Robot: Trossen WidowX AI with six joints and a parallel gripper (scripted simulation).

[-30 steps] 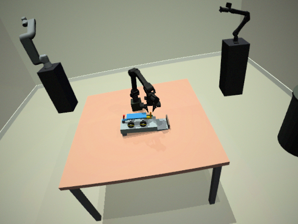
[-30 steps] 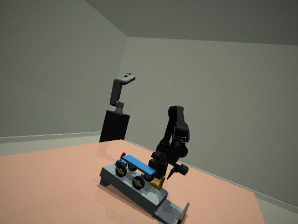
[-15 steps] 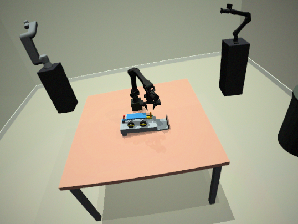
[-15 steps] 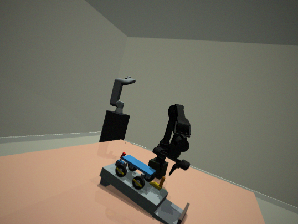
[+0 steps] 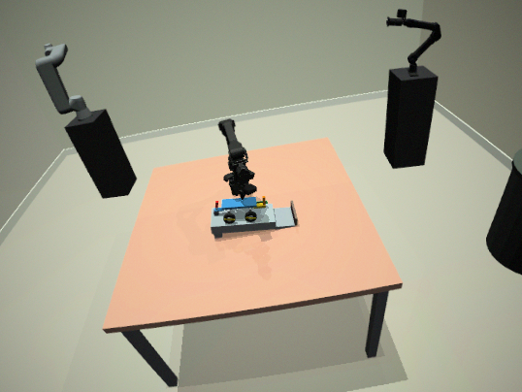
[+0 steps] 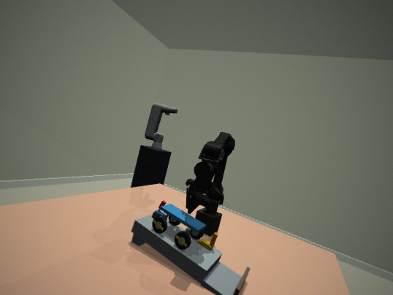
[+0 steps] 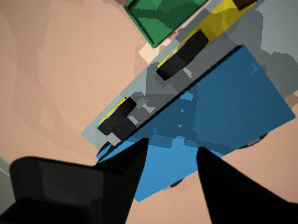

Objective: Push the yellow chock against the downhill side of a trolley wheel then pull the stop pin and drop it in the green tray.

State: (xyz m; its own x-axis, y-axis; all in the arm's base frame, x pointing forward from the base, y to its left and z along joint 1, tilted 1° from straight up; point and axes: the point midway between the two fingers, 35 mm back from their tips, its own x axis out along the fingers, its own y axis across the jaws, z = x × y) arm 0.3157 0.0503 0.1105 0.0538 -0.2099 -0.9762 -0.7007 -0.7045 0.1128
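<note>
The stop pin lies 13 cm to the right of my gripper tip and 4 cm below it. From my gripper tip the other things lie so: trolley: 1 cm ahead, 1 cm to the right, 6 cm below; grey ramp: 1 cm ahead, 1 cm to the right, 13 cm below; yellow chock: 5 cm behind, 9 cm to the left, 10 cm below.
</note>
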